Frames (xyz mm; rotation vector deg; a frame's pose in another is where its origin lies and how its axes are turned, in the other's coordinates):
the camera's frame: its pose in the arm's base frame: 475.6 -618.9 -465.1 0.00 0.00 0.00
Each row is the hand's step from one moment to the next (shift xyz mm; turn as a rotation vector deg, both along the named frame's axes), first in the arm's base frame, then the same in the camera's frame.
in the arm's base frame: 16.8 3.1 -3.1 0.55 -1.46 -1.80
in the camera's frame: 16.8 3.1 -3.1 0.55 -1.46 -1.80
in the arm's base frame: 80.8 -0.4 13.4 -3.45 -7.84 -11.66
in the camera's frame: 80.8 -0.4 13.4 -3.45 -7.84 -11.66
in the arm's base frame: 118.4 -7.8 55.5 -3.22 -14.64 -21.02
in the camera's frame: 118.4 -7.8 55.5 -3.22 -14.64 -21.02
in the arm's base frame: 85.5 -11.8 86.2 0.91 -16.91 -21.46
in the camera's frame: 85.5 -11.8 86.2 0.91 -16.91 -21.46
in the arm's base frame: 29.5 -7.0 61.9 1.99 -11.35 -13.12
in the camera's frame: 29.5 -7.0 61.9 1.99 -11.35 -13.12
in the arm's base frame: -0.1 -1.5 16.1 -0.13 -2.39 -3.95
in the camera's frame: -0.1 -1.5 16.1 -0.13 -2.39 -3.95
